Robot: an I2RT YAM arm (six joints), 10 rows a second.
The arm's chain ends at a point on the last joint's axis. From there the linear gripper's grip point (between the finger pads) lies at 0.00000 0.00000 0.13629 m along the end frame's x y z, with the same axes.
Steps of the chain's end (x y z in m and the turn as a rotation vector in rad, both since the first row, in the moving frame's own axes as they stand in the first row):
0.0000 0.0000 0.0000 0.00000 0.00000 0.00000
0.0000 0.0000 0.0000 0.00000 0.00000 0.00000
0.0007 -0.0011 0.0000 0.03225 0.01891 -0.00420
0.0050 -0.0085 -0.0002 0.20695 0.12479 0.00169
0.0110 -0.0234 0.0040 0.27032 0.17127 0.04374
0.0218 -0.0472 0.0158 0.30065 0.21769 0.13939
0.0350 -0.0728 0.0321 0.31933 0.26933 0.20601
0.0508 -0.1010 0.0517 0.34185 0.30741 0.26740
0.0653 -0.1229 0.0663 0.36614 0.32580 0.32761
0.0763 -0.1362 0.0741 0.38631 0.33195 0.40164
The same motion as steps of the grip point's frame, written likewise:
0.0000 0.0000 0.0000 0.00000 0.00000 0.00000
0.0000 0.0000 0.0000 0.00000 0.00000 0.00000
0.0033 -0.0055 -0.0001 0.03225 0.01891 -0.00420
0.0219 -0.0364 -0.0042 0.20695 0.12479 0.00169
0.0347 -0.0591 -0.0029 0.27032 0.17127 0.04374
0.0535 -0.0851 0.0065 0.30065 0.21769 0.13939
0.0748 -0.1111 0.0204 0.31933 0.26933 0.20601
0.0968 -0.1400 0.0376 0.34185 0.30741 0.26740
0.1151 -0.1629 0.0504 0.36614 0.32580 0.32761
0.1286 -0.1765 0.0570 0.38631 0.33195 0.40164

